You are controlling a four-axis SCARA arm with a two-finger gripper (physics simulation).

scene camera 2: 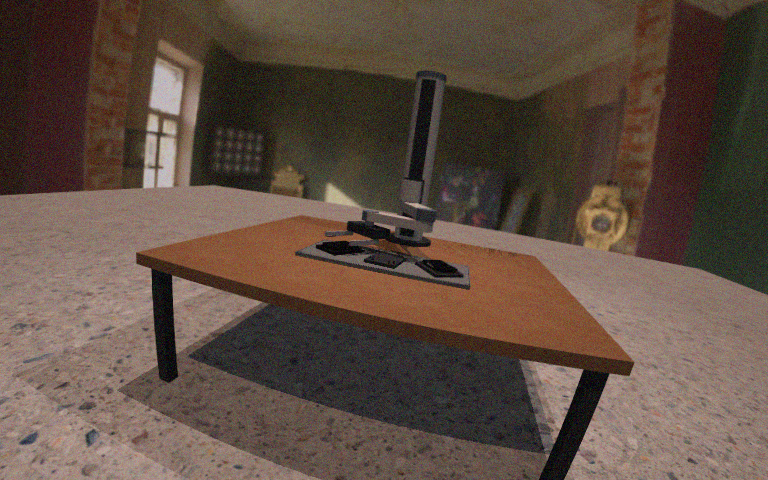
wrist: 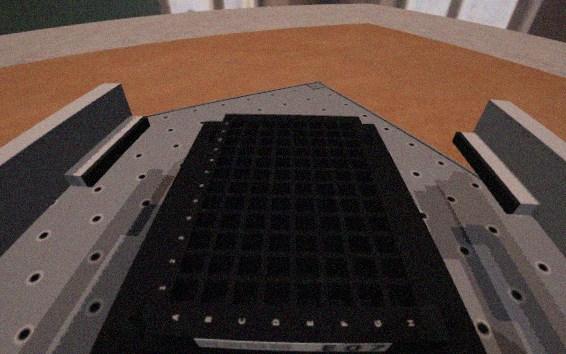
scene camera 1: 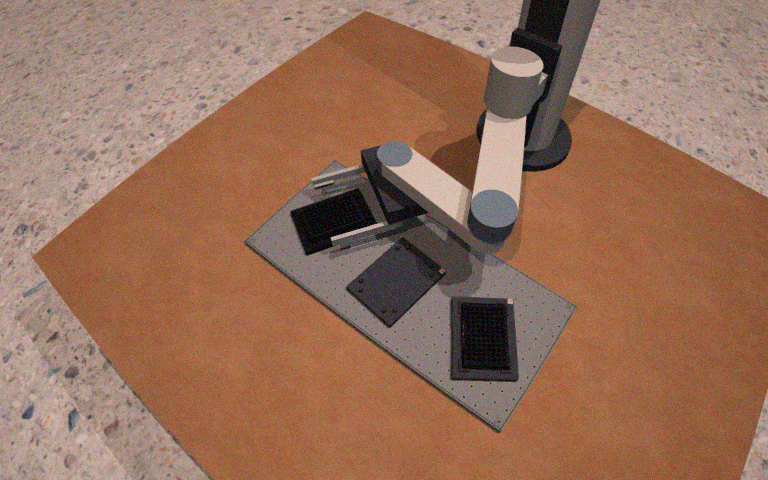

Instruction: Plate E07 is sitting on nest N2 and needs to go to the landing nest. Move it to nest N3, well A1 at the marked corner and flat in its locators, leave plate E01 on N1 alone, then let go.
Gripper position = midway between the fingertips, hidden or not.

Observation:
The gripper [scene camera 1: 321, 210] carries nothing. Further things: a nest N3 [scene camera 1: 389, 287] and a grey perforated baseplate [scene camera 1: 422, 337].
The gripper is seen too in scene camera 2 [scene camera 2: 337, 238] and in the wrist view [wrist: 298, 109]. The grey perforated baseplate also shows in scene camera 2 [scene camera 2: 408, 266] and in the wrist view [wrist: 70, 264].

